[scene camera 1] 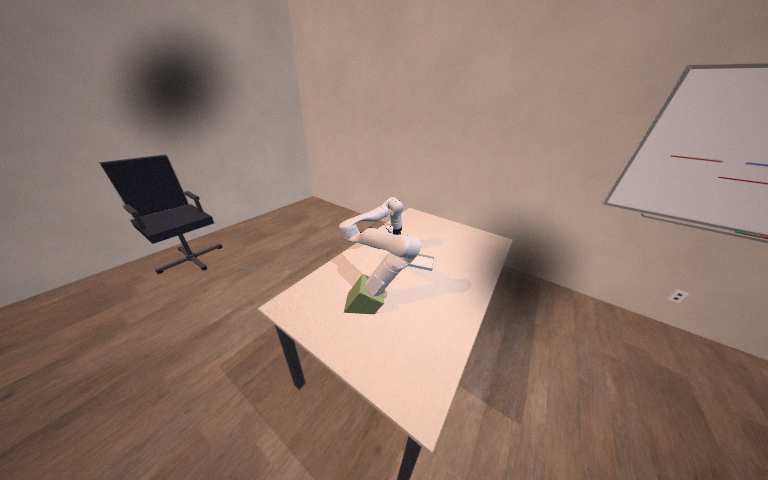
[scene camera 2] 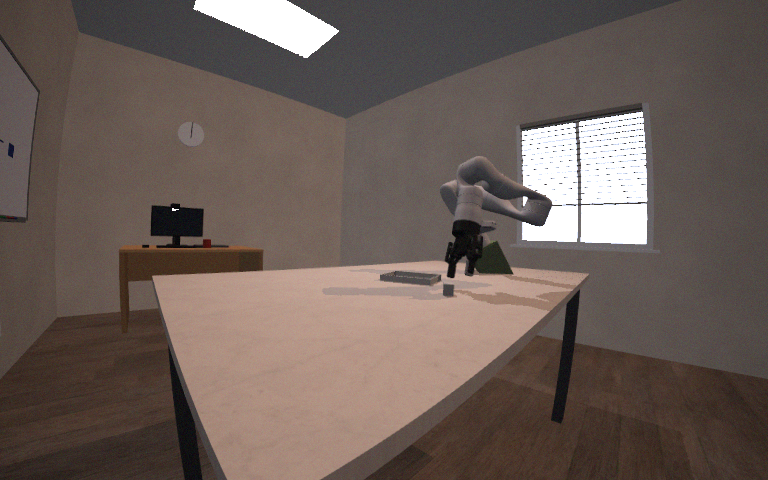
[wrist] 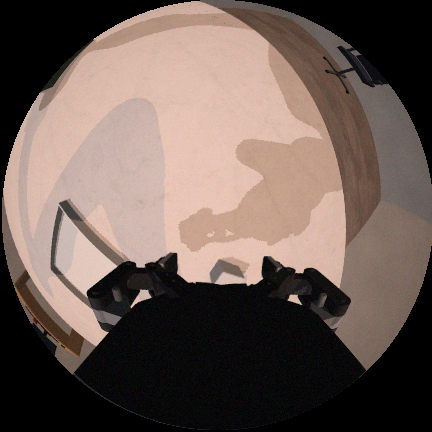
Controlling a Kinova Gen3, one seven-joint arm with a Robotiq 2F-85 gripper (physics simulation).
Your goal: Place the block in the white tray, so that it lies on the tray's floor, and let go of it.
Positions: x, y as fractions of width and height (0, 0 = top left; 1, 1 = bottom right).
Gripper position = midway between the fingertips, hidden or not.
Observation:
In view: my gripper (wrist: 0.51, 0.61) and a white tray (wrist: 0.18, 0.60).

